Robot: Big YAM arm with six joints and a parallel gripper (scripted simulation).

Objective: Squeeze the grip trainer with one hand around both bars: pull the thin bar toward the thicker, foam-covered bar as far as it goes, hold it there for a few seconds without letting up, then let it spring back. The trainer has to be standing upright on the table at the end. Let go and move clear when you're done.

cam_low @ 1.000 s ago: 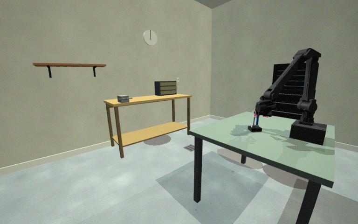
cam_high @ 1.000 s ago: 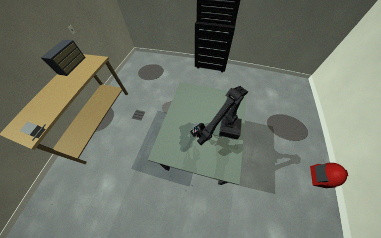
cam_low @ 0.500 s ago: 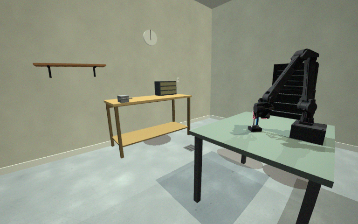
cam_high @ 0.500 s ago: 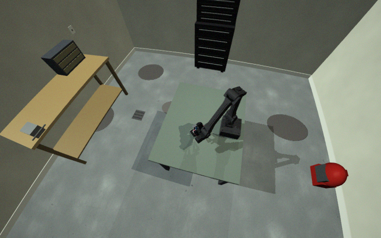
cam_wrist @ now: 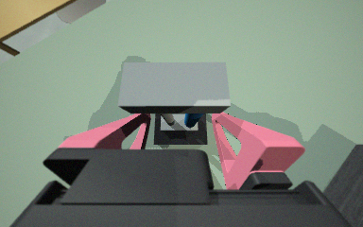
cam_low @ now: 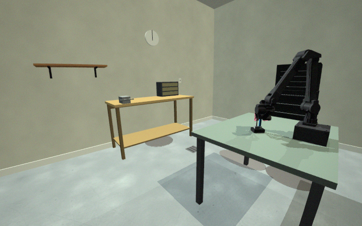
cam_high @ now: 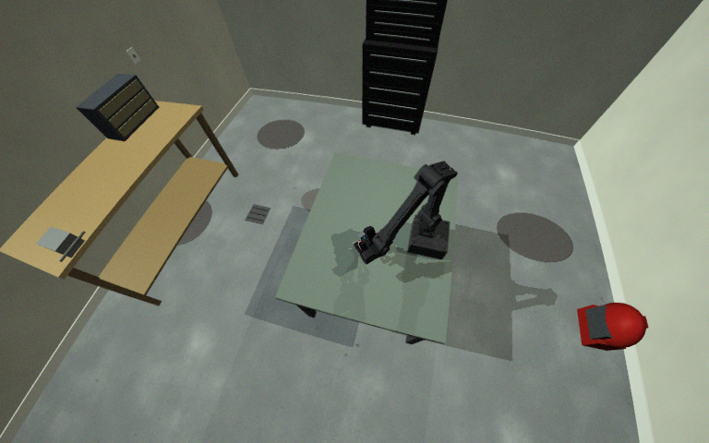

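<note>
The thin bar is 10 mm to the left of my hand and 10 mm ahead of it. Also, from my hand: grip trainer (10 mm below, 10 mm ahead).
</note>
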